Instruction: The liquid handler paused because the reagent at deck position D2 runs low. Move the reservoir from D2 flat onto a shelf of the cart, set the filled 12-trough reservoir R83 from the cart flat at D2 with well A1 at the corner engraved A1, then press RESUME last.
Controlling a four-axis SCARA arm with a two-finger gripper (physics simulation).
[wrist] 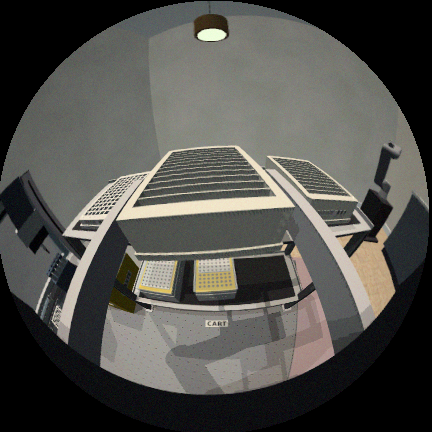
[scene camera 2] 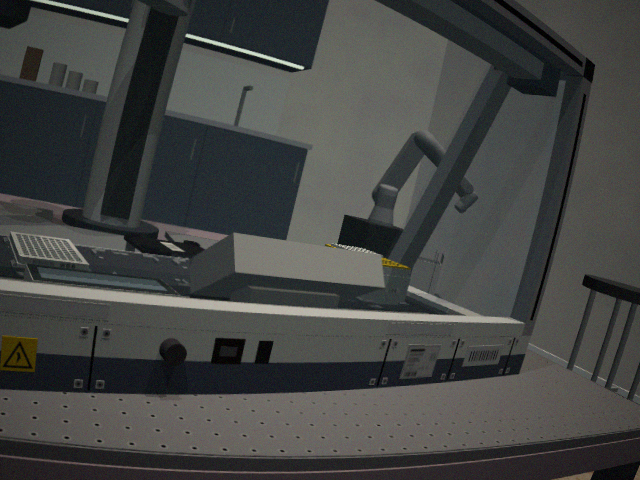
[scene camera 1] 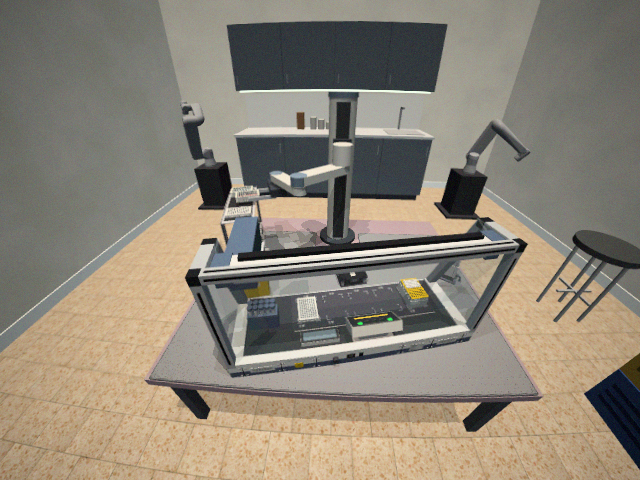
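Pixels of known places: gripper, fingertip midpoint: [wrist: 204,182] [scene camera 1: 248,195]; arm's base, origin of the base link: [scene camera 1: 337,236].
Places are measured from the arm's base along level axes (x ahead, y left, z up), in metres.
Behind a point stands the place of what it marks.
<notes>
My gripper [scene camera 1: 258,193] @(x 0.232, y -0.509, z 0.400 m) [wrist: 204,182] @(x 0.232, y -0.509, z 0.400 m) is shut on a pale reservoir [scene camera 1: 247,196] @(x 0.272, y -0.500, z 0.413 m) [wrist: 210,235] @(x 0.211, y -0.454, z 0.401 m), its long troughs facing up. It is held level at the cart's upper part; I cannot read its label or see whether it is filled. The cart [scene camera 1: 224,232] @(x 0.481, y -0.566, z 0.314 m) [wrist: 215,306] @(x 0.226, y -0.486, z 0.113 m) stands left of the arm column. A second trough reservoir [scene camera 1: 242,189] @(x 0.102, y -0.590, z 0.385 m) [wrist: 312,180] @(x 0.119, y -0.567, z 0.391 m) lies to the right of the held one in the wrist view, and a many-welled plate [scene camera 1: 238,211] @(x 0.375, y -0.521, z 0.374 m) [wrist: 112,200] @(x 0.364, y -0.502, z 0.374 m) to its left. The liquid handler's deck [scene camera 1: 356,304] shows inside its frame; I cannot read D2 or RESUME.
The cart's lower shelf bears two tip racks [wrist: 159,275] @(x 0.354, y -0.499, z 0.183 m) [wrist: 215,275] @(x 0.237, y -0.535, z 0.183 m). On the deck are a white well plate [scene camera 1: 307,308] [scene camera 2: 47,249], a blue tube rack [scene camera 1: 262,310], a yellow tip rack [scene camera 1: 414,292] and a grey box [scene camera 1: 374,325] [scene camera 2: 305,263] with green lights. The handler's glass frame [scene camera 1: 214,310] @(x 1.008, y -0.367, z 0.394 m) surrounds them.
</notes>
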